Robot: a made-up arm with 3 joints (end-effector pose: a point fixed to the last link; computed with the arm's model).
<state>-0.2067 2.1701 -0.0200</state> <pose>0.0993 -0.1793 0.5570 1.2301 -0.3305 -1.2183</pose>
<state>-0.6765 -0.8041 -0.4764</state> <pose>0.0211 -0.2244 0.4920 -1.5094 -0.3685 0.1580</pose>
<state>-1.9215 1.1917 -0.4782</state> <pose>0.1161 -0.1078 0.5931 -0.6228 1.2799 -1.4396</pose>
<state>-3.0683 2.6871 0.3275</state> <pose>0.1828 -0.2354 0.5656 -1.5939 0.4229 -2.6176</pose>
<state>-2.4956 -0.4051 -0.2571</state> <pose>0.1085 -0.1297 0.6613 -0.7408 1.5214 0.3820</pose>
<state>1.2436 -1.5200 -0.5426</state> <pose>0.2132 -0.2745 0.4865 1.9514 2.2011 1.0055</pose>
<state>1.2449 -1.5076 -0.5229</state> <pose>0.2147 -0.2735 0.4865 1.9622 2.2178 0.9844</pose>
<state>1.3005 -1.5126 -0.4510</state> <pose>0.2220 -0.2702 0.4917 1.9585 2.2115 0.9303</pose>
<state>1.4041 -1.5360 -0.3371</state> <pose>0.2331 -0.2647 0.5022 1.9445 2.1730 0.8584</pose>
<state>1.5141 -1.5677 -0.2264</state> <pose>0.2429 -0.2592 0.5142 1.9312 2.1143 0.8045</pose>
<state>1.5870 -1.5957 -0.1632</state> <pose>0.2478 -0.2560 0.5226 1.9214 2.0634 0.7877</pose>
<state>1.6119 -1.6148 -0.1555</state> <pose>0.2483 -0.2557 0.5255 1.9120 2.0348 0.8005</pose>
